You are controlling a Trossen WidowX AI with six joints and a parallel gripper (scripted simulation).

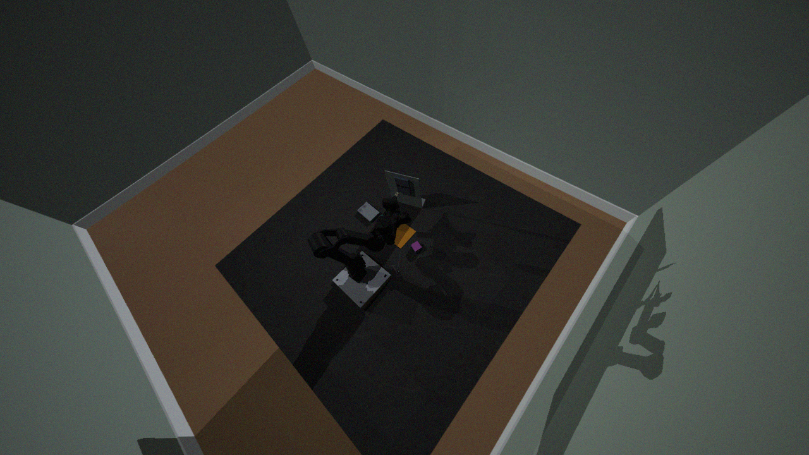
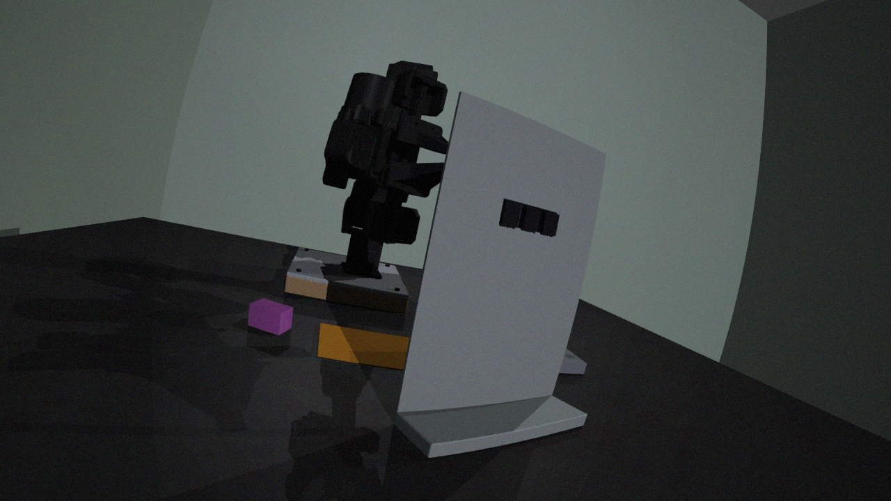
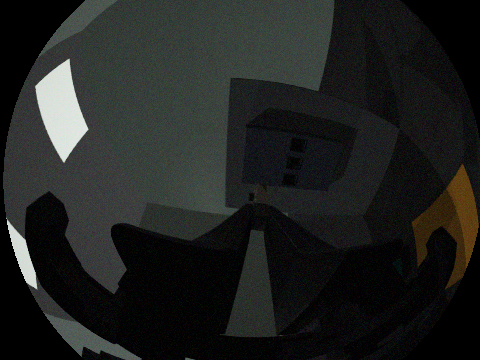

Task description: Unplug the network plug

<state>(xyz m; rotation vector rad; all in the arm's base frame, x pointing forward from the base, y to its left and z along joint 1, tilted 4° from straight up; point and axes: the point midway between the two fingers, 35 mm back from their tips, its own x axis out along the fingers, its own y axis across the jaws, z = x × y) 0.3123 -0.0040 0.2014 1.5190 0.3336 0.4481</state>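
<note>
Right now my gripper tip is 70 mm past the orange marked square, 40 mm to the left of it and 210 mm above it. From my gripper tip the other things lie so: upright panel 100 mm ahead, 30 mm to the left, 100 mm below; flat grey tile 60 mm behind, 180 mm to the left, 210 mm below.
</note>
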